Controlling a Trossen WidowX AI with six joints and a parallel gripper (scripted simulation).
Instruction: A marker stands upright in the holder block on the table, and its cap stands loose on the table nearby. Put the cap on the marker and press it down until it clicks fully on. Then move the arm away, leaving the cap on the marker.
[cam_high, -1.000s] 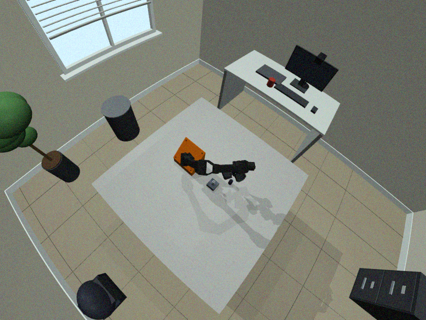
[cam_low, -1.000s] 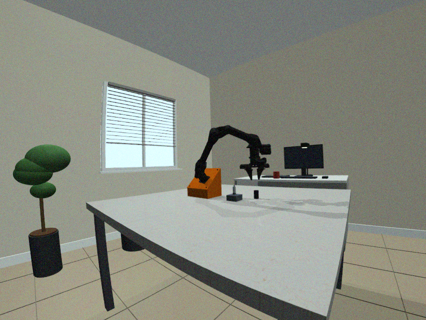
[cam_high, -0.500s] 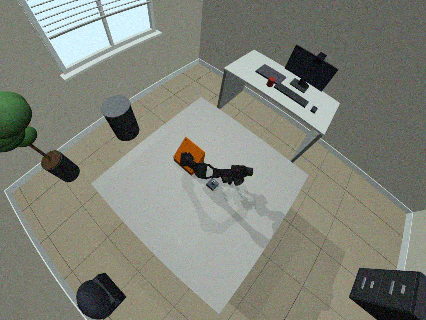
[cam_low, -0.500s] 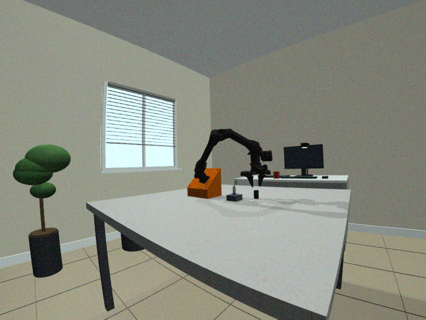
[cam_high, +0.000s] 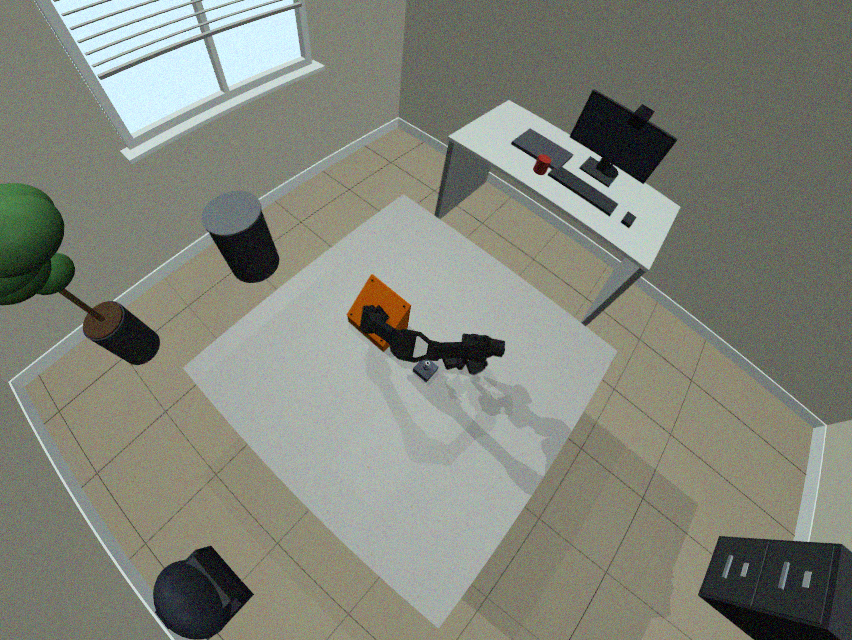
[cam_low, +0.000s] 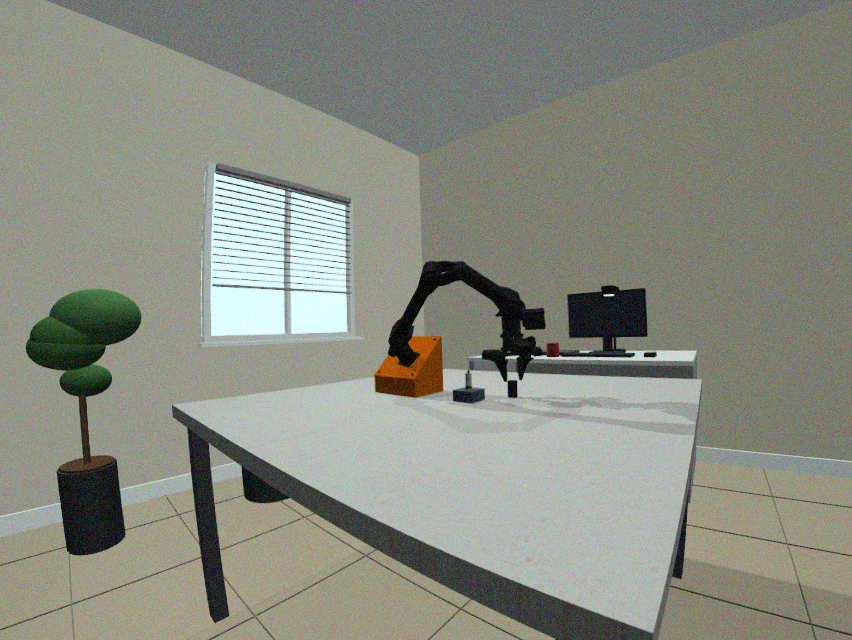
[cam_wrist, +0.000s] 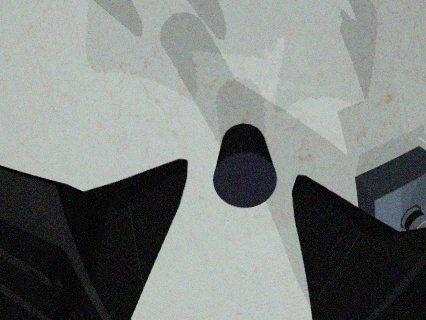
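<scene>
The black marker cap is 20 mm below my gripper tip. Round my gripper tip: holder block: 120 mm to the right, 80 mm behind, 30 mm below.
</scene>
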